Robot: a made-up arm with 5 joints.
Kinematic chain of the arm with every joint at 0, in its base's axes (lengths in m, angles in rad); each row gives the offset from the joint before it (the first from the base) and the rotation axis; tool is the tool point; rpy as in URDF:
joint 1: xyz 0 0 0.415 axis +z
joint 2: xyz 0 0 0 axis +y
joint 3: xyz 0.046 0 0.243 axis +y
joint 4: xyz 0.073 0 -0.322 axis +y
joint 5: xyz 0.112 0 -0.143 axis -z
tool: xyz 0 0 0 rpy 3.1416 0 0
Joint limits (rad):
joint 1: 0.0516..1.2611
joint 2: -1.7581..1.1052
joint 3: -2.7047..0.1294
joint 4: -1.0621..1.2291
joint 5: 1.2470..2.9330
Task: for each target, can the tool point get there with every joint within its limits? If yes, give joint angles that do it. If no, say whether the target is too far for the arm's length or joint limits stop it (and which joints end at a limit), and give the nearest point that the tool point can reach.
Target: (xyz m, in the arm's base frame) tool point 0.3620 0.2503 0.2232
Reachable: yes | joints 0.6049 0.5836 -0.6495 -0.5456 2.2012
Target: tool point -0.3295 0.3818 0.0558
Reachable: no: joint limits stop it (at a limit: joint 1) | nearest point 0.0802 0.2507 0.0558 | short by 0.430 m
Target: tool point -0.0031 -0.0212 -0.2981
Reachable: no: joint limits stop it (at a limit: joint 1, joint 2) | nearest point 0.0862 0.0045 -0.0059 | short by 0.307 m
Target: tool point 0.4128 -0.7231 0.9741
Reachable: no: too far | nearest point -0.1641 -0.5129 0.9499 | short by 0.614 m
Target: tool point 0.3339 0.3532 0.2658
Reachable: yes | joints 0.8134 0.3454 -0.9458 0.5552 2.4515
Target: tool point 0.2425 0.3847 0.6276
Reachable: yes | joints 1.0083 -0.1675 -0.7507 -0.5901 1.9822
